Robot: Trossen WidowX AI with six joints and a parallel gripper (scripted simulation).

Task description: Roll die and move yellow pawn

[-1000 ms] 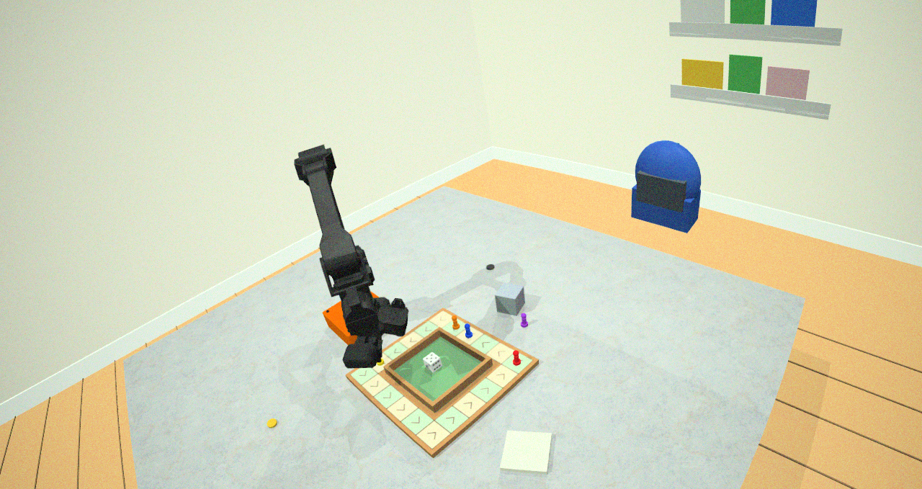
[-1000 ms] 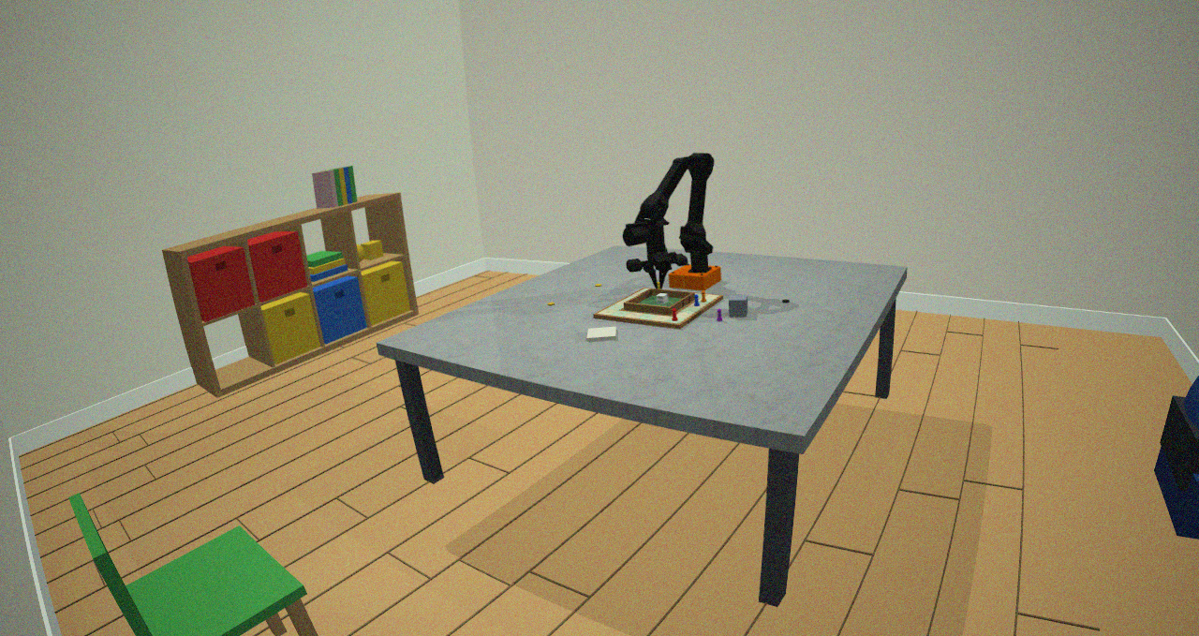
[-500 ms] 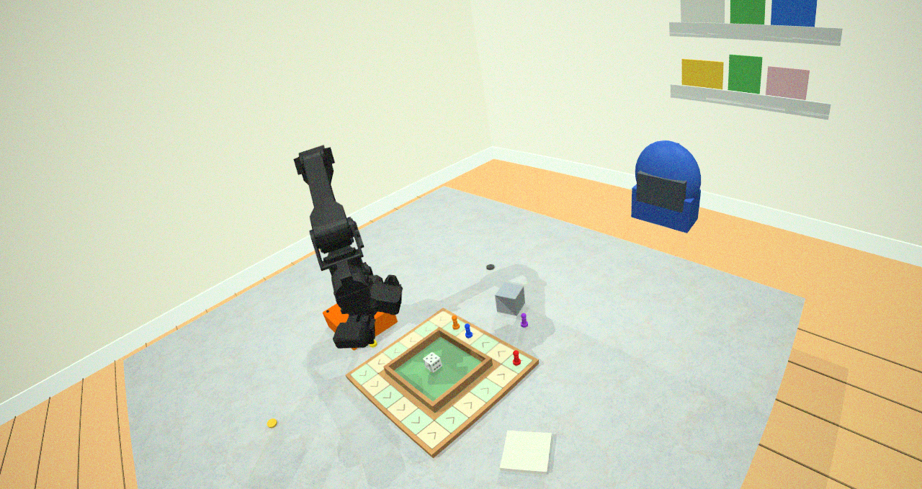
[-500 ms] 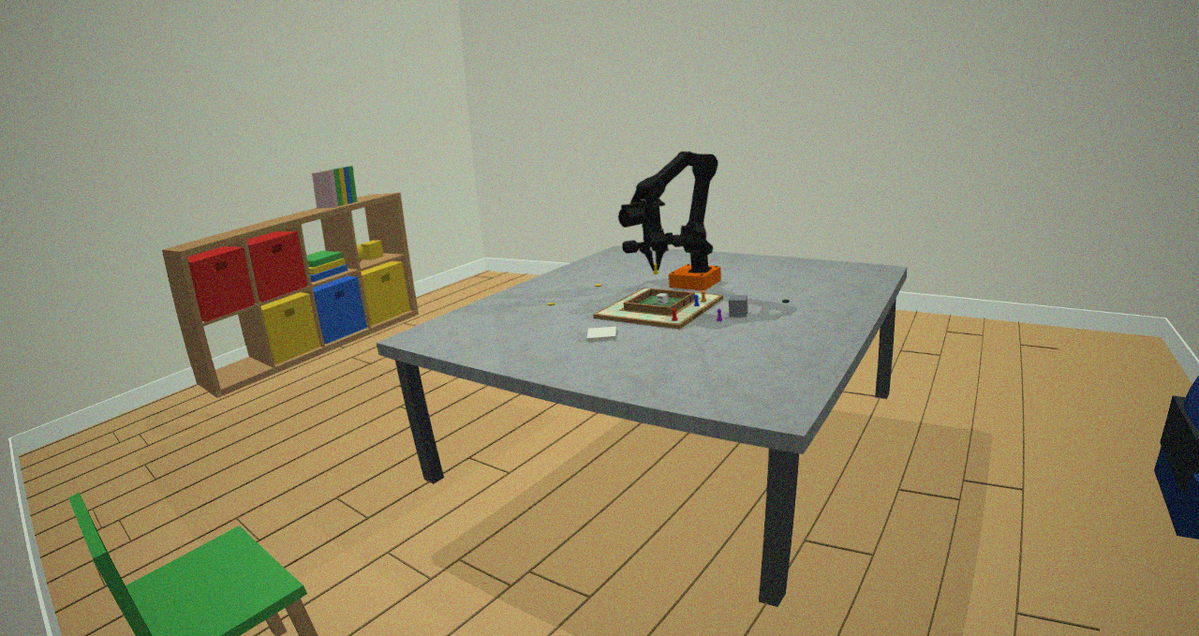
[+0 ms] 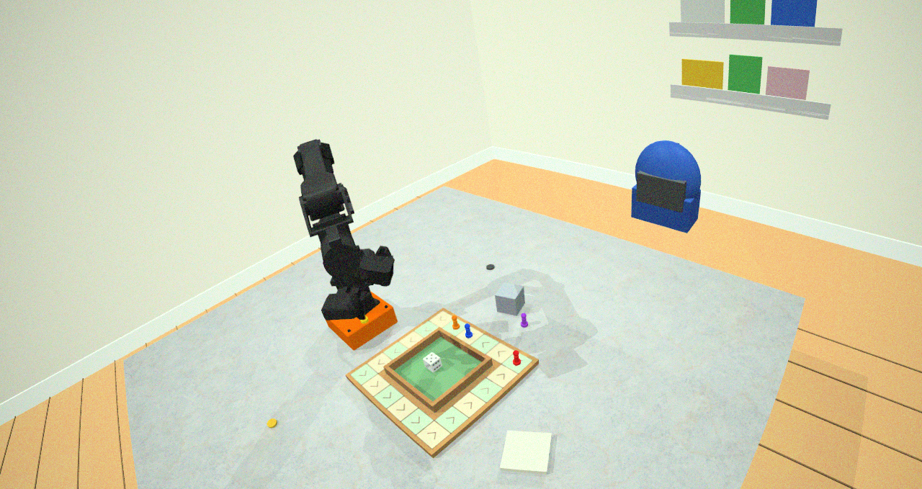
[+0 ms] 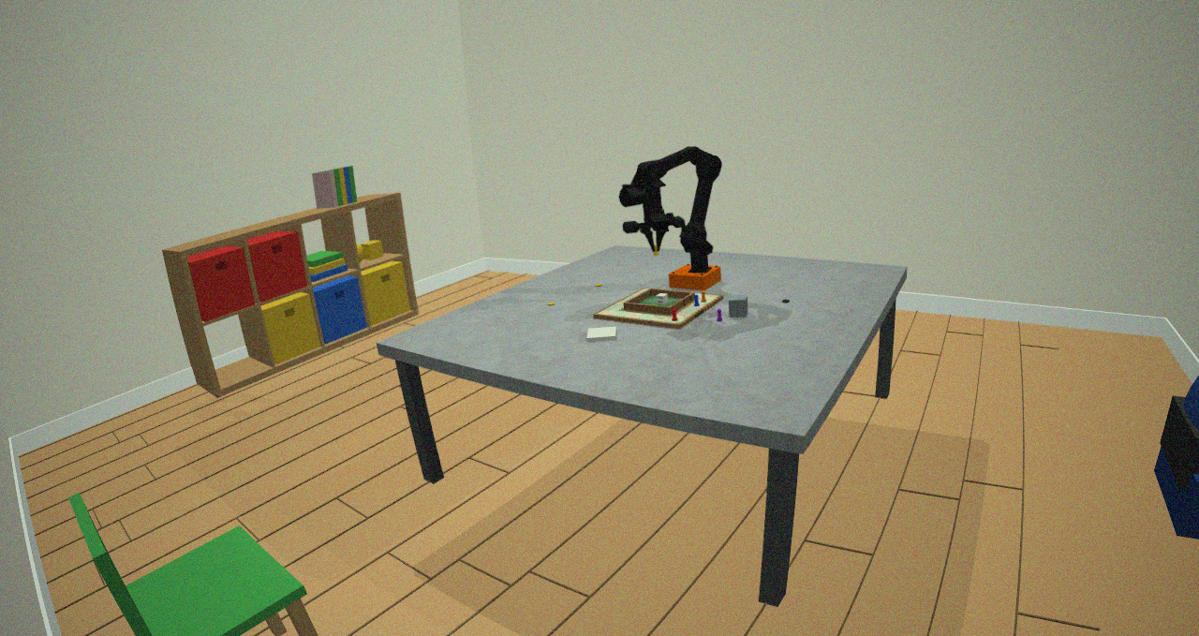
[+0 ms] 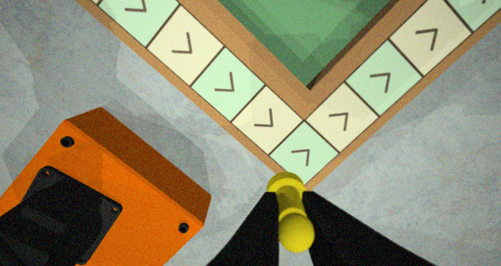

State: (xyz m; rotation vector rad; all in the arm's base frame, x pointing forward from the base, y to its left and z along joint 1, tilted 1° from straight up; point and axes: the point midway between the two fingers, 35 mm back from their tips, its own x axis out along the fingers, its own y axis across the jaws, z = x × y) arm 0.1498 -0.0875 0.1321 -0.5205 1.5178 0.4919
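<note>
My gripper tip is 12 cm above the white die, 10 cm short of it and 5 cm to the right of it. Also, from my gripper tip: orange pawn: 17 cm to the left, 12 cm below, 7 cm ahead; yellow pawn: 1 cm above; green dice tray: 14 cm below, 12 cm ahead, 5 cm to the left.
</note>
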